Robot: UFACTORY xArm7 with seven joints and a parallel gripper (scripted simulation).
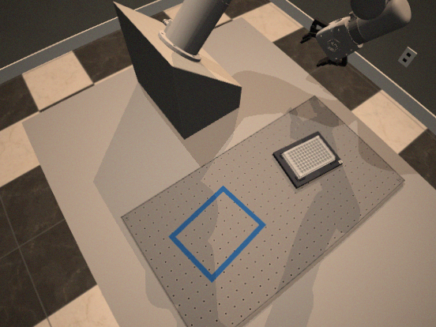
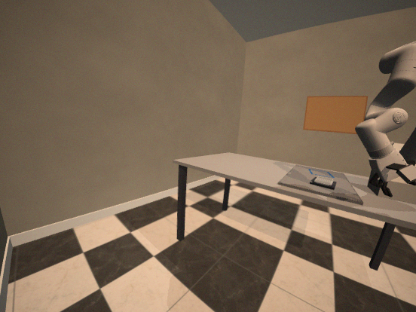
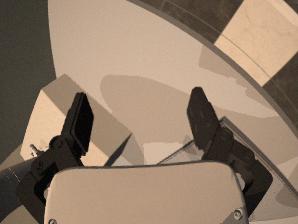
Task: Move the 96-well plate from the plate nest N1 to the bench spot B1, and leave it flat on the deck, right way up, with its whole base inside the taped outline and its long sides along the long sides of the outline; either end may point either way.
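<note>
My hand is 240 mm short of the white 96-well plate, 240 mm to the left of it and 80 mm above it. Also, from my hand: plate nest (240 mm ahead, 240 mm to the right, 90 mm below).
</note>
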